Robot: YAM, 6 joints.
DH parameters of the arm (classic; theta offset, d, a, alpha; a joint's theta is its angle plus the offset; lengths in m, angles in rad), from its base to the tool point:
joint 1: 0 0.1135 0.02 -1.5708
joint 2: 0 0 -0.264 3.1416
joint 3: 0.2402 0 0.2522 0
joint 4: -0.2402 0 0.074 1.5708
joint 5: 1.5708 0 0 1.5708
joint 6: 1.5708 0.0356 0 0
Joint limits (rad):
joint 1: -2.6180..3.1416
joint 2: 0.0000..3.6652
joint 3: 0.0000..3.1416
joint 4: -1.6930..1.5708
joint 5: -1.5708..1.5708
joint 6: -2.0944..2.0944
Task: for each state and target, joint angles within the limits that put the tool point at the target. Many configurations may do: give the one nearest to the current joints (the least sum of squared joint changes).
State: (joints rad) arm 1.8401 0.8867 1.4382 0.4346 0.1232 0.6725
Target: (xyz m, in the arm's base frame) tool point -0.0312 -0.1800 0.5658
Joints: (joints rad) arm 1.3917 0.3701 1.5050 0.4868 0.0382 0.6725
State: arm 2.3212 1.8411 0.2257 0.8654 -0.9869 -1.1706
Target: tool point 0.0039 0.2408 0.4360
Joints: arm 1.4418 1.1892 0.9721 1.0476 -0.8655 -1.1706
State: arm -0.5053 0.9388 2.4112 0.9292 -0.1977 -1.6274
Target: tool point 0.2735 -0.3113 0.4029
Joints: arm -0.8654 1.7304 1.4369 0.6907 -0.1806 -1.6274
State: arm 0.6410 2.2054 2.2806 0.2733 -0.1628 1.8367
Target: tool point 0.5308 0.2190 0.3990
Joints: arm 0.3864 2.5687 2.7163 0.2966 -0.0796 1.8367
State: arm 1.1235 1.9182 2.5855 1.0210 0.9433 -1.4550
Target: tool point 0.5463 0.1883 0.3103
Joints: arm 0.3800 2.5991 2.3803 0.8283 0.8949 -1.4550
